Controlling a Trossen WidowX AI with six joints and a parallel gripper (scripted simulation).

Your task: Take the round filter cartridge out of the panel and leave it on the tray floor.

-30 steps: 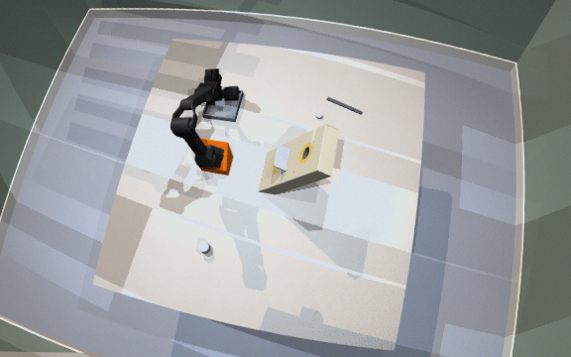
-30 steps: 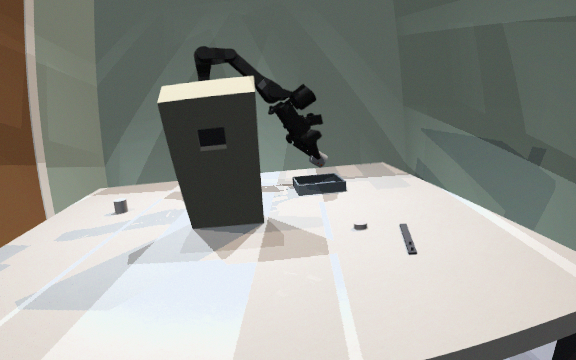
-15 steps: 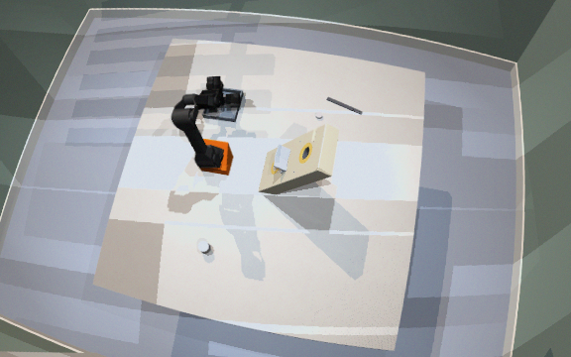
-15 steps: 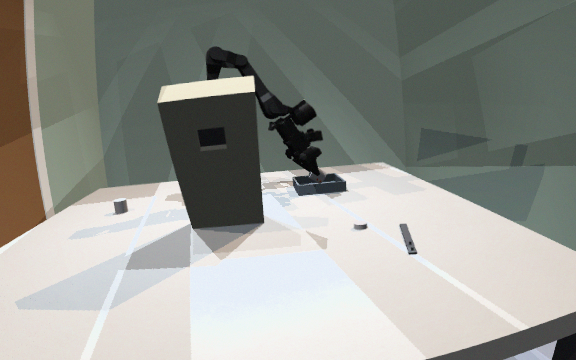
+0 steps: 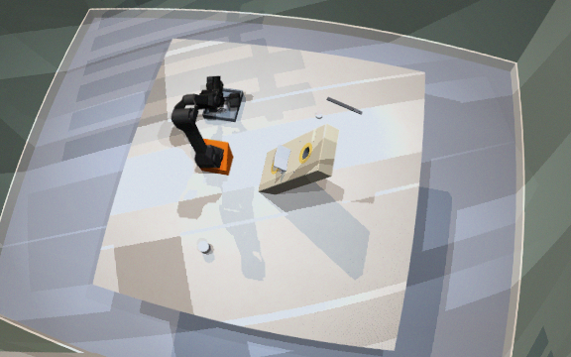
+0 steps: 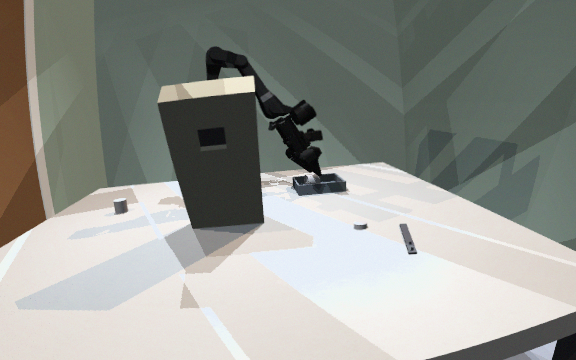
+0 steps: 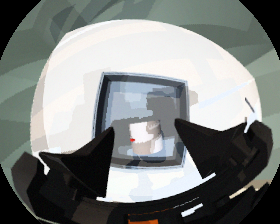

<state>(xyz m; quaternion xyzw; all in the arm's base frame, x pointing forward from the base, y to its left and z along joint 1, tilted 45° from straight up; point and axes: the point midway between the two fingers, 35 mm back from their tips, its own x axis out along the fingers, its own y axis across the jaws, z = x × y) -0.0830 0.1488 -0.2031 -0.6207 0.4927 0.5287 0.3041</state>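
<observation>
The round pale filter cartridge is 10 mm ahead of my gripper tip, 20 mm to the right of it and 20 mm below it. Also, from my gripper tip: small grey cylinder: 170 mm ahead, 620 mm to the right, 30 mm below; then beige service panel: 430 mm ahead, 220 mm to the right, 130 mm above; then dark-rimmed tray: 10 mm to the left, 40 mm below.
</observation>
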